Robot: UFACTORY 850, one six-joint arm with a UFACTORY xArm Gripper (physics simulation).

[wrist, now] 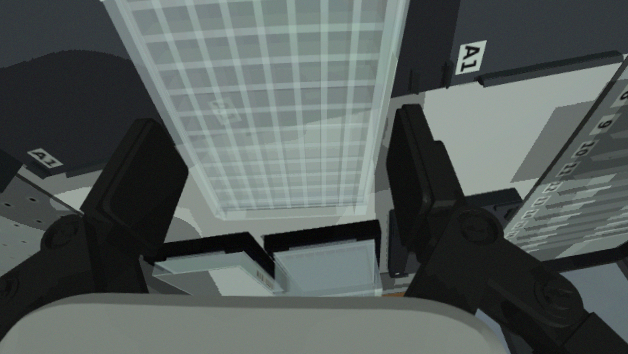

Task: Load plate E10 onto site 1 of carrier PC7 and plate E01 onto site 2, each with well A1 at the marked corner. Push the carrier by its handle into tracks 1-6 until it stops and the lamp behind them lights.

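Note:
A clear gridded plate (280, 100) reaches from the top edge down between the finger pads, with a gap on each side near its lower end. No E10 or E01 label is readable on it. My gripper (278, 139) is wide open, one finger left of the plate and one right. The dark carrier (65, 100) lies beyond and below the plate. A1 labels show on it at the left (45, 158) and right (471, 57), and another shows through the plate. The carrier's handle does not show. The numbered track strip (586, 149) runs along the right; 9 to 12 are readable.
Two dark holders stand at the bottom centre, one with a clear plate (325, 267), the other with a pale, clear-edged plate (235, 277). A small dark block (398, 250) is beside the right finger. A perforated panel (20, 215) lies at the left edge.

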